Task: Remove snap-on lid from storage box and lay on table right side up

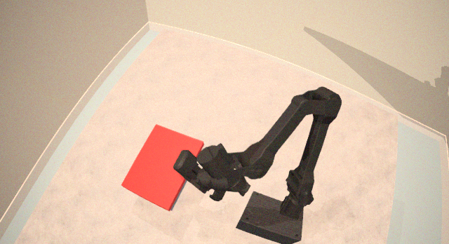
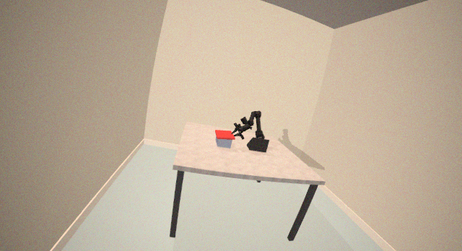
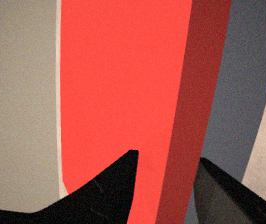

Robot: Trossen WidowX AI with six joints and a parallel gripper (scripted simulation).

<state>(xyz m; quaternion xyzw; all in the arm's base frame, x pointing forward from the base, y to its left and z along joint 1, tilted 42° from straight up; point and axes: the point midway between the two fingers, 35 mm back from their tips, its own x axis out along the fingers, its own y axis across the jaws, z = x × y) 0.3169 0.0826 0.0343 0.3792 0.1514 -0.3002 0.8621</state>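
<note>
The red lid lies 8 cm ahead of my gripper tip. From my gripper tip the other things lie so: storage box (7 cm ahead, 6 cm below).
</note>
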